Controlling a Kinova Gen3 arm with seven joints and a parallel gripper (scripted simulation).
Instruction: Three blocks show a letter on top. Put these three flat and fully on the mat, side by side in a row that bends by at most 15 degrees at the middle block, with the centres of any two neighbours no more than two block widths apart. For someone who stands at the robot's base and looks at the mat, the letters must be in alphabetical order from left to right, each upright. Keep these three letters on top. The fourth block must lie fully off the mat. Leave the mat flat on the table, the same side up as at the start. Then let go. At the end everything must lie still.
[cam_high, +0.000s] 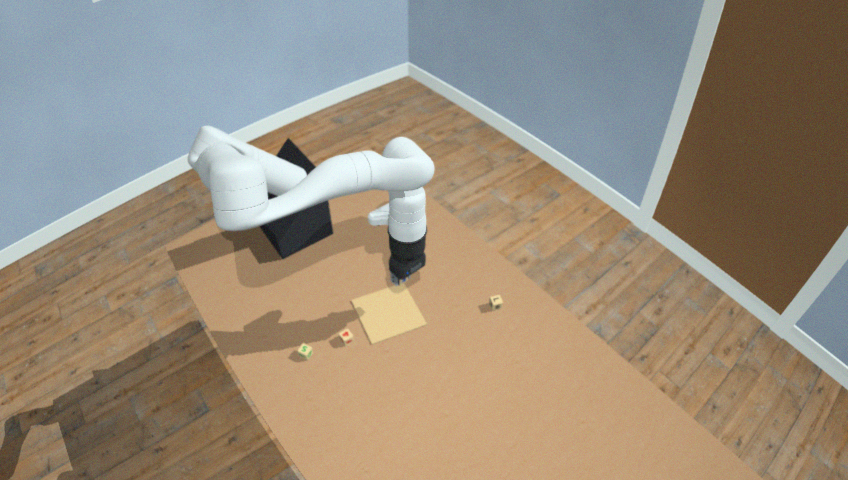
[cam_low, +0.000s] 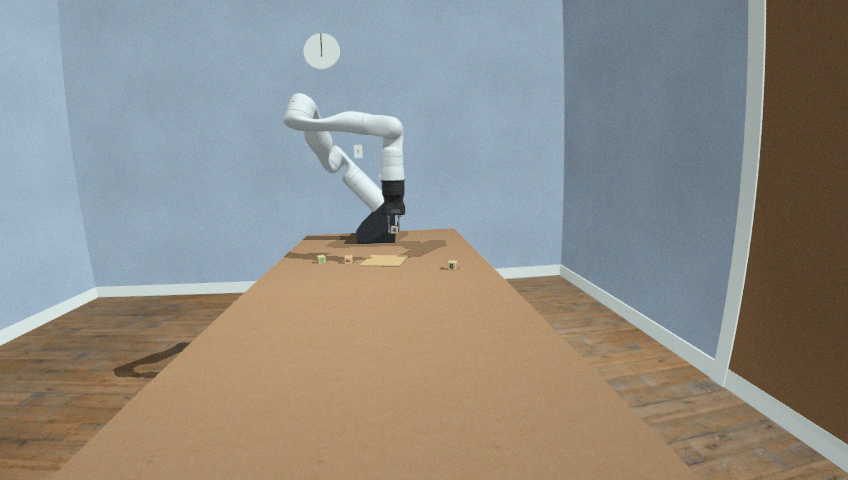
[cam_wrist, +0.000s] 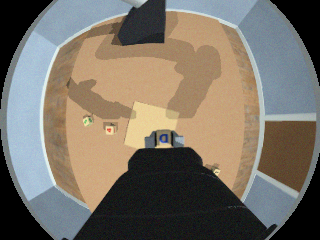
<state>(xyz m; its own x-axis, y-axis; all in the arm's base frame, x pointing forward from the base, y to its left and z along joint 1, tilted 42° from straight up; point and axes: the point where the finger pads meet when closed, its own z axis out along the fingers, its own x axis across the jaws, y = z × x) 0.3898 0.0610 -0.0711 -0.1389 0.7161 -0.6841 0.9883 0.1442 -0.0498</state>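
Now: hand 40 mm to the left of the tan mat and 120 mm above it.
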